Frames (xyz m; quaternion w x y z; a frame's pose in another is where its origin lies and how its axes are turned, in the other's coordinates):
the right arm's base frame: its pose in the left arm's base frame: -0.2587 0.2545 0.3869 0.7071 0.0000 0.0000 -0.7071
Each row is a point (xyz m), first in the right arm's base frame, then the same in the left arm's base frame.
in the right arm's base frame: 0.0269 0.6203 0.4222
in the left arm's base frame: 0.3616 0.2276 0.8091
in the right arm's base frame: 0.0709 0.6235 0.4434
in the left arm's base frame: 0.3648 0.1836 0.8303
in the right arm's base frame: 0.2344 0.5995 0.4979
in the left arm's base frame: 0.3408 0.0201 0.8848
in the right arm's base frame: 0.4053 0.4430 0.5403
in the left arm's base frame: 0.1843 -0.1508 0.9272
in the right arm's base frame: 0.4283 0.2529 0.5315
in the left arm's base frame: -0.0058 -0.1738 0.9184
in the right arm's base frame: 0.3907 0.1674 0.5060
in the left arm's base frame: -0.0913 -0.1362 0.8929
